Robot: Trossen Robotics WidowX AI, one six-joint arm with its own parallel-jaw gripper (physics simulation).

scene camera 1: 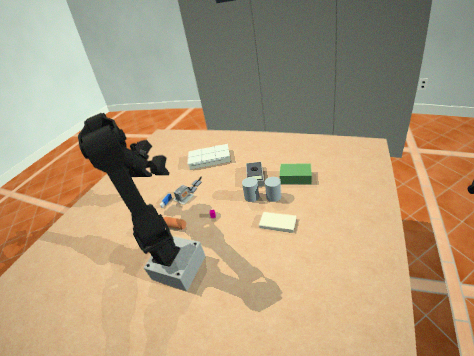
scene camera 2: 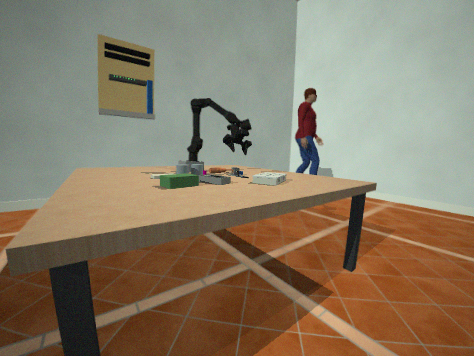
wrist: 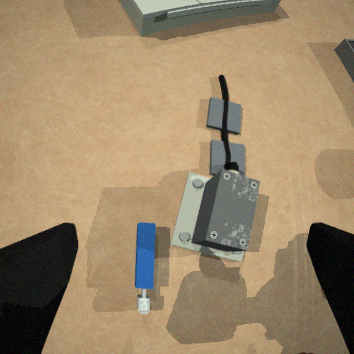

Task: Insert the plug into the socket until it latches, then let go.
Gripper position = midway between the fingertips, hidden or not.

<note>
My gripper [scene camera 1: 160, 174] is open and holds nothing. Also in view: a blue plug [wrist: 145, 232]. I also see a white segmented tray [wrist: 145, 24] and a socket [wrist: 215, 215].
My gripper is seen too in the wrist view [wrist: 195, 237].
</note>
